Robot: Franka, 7 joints.
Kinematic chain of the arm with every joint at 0, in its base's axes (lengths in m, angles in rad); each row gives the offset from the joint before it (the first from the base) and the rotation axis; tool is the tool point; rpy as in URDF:
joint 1: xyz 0 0 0.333 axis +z
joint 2: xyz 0 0 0 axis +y
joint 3: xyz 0 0 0.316 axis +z
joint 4: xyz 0.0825 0 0 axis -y
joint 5: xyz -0.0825 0 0.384 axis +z
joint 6: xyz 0 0 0 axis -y
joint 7: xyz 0.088 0 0 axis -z
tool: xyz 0 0 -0.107 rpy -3.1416 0 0
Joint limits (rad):
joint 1: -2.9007..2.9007
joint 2: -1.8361..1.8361
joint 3: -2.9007..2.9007
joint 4: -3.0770..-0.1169
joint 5: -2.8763..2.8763
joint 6: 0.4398..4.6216
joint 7: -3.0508..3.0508
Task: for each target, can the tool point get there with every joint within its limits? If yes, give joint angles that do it. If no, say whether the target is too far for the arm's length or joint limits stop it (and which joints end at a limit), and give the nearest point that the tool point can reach.
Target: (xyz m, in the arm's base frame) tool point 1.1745 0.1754 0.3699
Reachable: no: too far | nearest point 0.8481 0.1267 0.3596 | short by 0.330 m
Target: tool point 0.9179 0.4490 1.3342
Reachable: no: too far | nearest point 0.5505 0.2693 0.9334 | short by 0.573 m
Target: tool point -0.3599 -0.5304 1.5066
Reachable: no: too far | nearest point -0.2309 -0.3403 1.0859 | short by 0.479 m
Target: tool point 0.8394 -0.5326 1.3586
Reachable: no: too far | nearest point 0.5042 -0.3199 0.9490 | short by 0.570 m
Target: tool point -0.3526 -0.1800 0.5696
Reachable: yes | joints -1.4791 -1.1954 -0.9561 -2.4643 0.5598 2.2912 1.9016
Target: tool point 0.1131 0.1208 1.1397
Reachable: yes | joints 1.3296 -0.4352 -0.1560 -1.0515 0.2280 2.6719 -0.7287
